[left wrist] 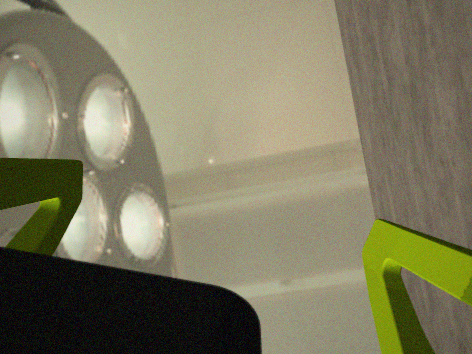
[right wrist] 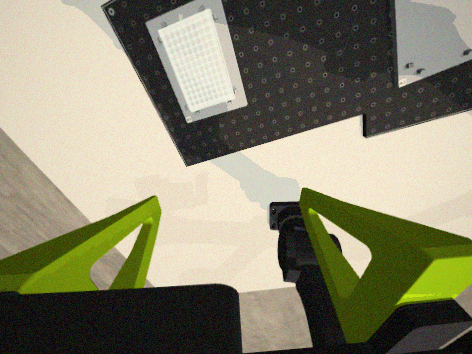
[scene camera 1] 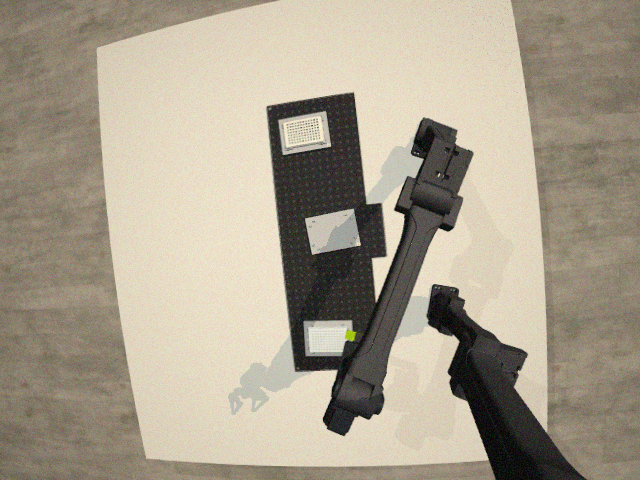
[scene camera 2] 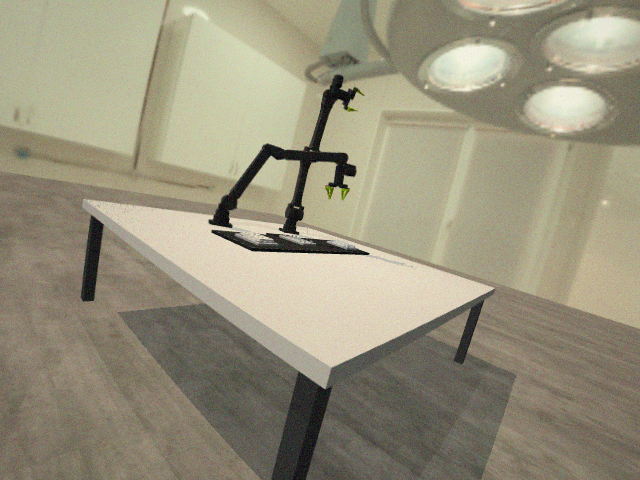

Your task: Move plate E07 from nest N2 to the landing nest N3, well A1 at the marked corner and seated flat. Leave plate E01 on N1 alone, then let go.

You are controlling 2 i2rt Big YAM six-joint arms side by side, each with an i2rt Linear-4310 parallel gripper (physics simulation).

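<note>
A cream plate sits on the upper nest in scene camera 1. A white plate sits on the lower nest there. I cannot read which is E07 or E01. The bare middle grey nest holds no plate and lies partly in shadow. My right gripper is open and empty, pointing down high above the board's lower end; one lime finger shows beside the white plate, the rest hidden under the arm. My left gripper is open and empty, raised high.
The nests stand on a black perforated board on the white table. The right arm passes over the board's lower right edge. The left arm stands beside it. A surgical lamp hangs overhead.
</note>
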